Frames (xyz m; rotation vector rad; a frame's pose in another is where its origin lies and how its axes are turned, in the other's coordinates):
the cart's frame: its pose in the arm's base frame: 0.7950 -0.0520 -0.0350 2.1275 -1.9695 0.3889
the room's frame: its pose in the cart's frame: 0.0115 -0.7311 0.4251 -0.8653 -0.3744 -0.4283
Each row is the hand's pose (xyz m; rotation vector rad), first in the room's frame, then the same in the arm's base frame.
Working: the room's frame: its pose in the arm's base frame: 1.5441 -0.1455 -0.4163 1.9755 -1.3473 -0.8321

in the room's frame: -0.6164 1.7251 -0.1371 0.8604 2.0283 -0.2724
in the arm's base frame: 0.4935 -0.0714 1.0888 2.0288 -0.0192 1.6636
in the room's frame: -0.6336 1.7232 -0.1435 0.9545 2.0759 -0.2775
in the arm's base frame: 0.4945 -0.0537 1.0941 2.0179 0.0096 1.7781
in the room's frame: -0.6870 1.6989 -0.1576 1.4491 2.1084 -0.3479
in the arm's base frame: 0.5038 0.0059 1.0930 2.0823 0.0695 2.2455
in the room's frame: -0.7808 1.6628 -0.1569 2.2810 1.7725 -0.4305
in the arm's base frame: 0.4967 0.1053 1.0801 -1.5477 0.0246 -2.0451
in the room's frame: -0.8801 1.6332 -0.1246 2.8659 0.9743 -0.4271
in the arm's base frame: 0.4600 0.2039 1.0534 -1.1361 0.2718 -1.5450
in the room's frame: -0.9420 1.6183 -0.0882 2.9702 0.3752 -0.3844
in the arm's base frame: 0.4225 0.2622 1.0293 -0.9933 0.4637 -1.1932
